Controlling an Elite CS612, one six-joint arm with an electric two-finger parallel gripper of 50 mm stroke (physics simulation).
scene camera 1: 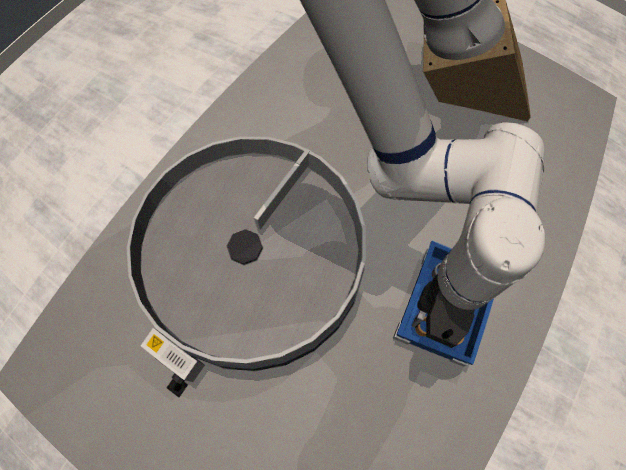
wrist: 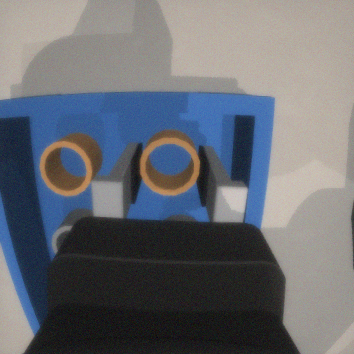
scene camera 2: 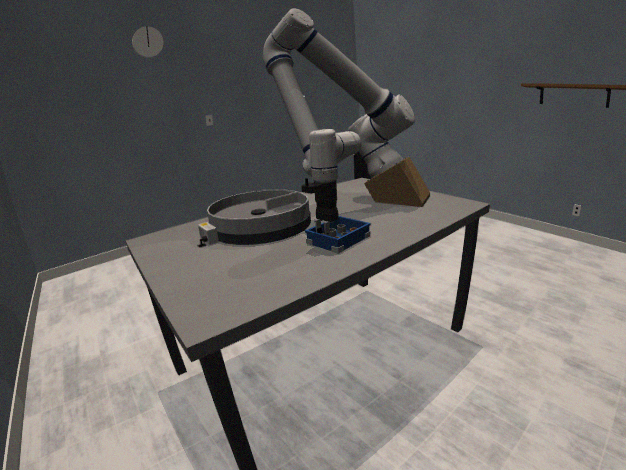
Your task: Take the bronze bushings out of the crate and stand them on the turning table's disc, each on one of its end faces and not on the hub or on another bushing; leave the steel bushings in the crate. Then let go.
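Where they show: gripper, between the fingertips: (scene camera 1: 425,326) (wrist: 169,162); arm's base, origin of its link: (scene camera 1: 465,31) (scene camera 2: 387,169).
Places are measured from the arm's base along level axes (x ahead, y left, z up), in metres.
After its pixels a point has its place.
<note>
My gripper (scene camera 2: 322,227) @(x 0.589, y 0.265, z -0.129 m) (wrist: 169,162) @(x 0.589, y 0.265, z -0.129 m) is in the blue crate (scene camera 1: 434,349) @(x 0.624, y 0.299, z -0.098 m) (scene camera 2: 323,240) @(x 0.618, y 0.307, z -0.116 m) (wrist: 215,105) @(x 0.629, y 0.254, z -0.097 m), shut on a bronze bushing (wrist: 170,191) @(x 0.577, y 0.261, z -0.117 m) that stands upright. A second bronze bushing (wrist: 92,150) @(x 0.586, y 0.310, z -0.128 m) stands left of the fingers in the wrist view. Steel bushings (scene camera 2: 341,228) (wrist: 77,215) stand in the crate, partly hidden by the gripper in the wrist view. Bronze edges show under the gripper body in the first scene view. The turning table's disc (scene camera 1: 202,288) @(x 0.782, y -0.086, z -0.094 m) bears no bushing in that view; its dark hub (scene camera 1: 244,246) @(x 0.677, y -0.075, z -0.086 m) (scene camera 2: 258,211) @(x 0.679, y -0.068, z -0.086 m) is at the centre.
A raised grey rim (scene camera 1: 132,252) @(x 0.818, y -0.223, z -0.061 m) (scene camera 2: 262,224) @(x 0.750, y 0.122, z -0.076 m) surrounds the disc. A straight divider (scene camera 1: 283,188) @(x 0.555, y -0.082, z -0.058 m) runs from the rim towards the hub. A white box with a warning label (scene camera 1: 169,354) @(x 0.908, y -0.053, z -0.089 m) (scene camera 2: 207,233) @(x 0.923, y -0.006, z -0.100 m) sits outside the rim. The wooden arm base (scene camera 1: 475,86) @(x 0.075, y 0.083, z -0.069 m) (scene camera 2: 396,187) @(x 0.058, y 0.117, z -0.064 m) stands at the table's back.
</note>
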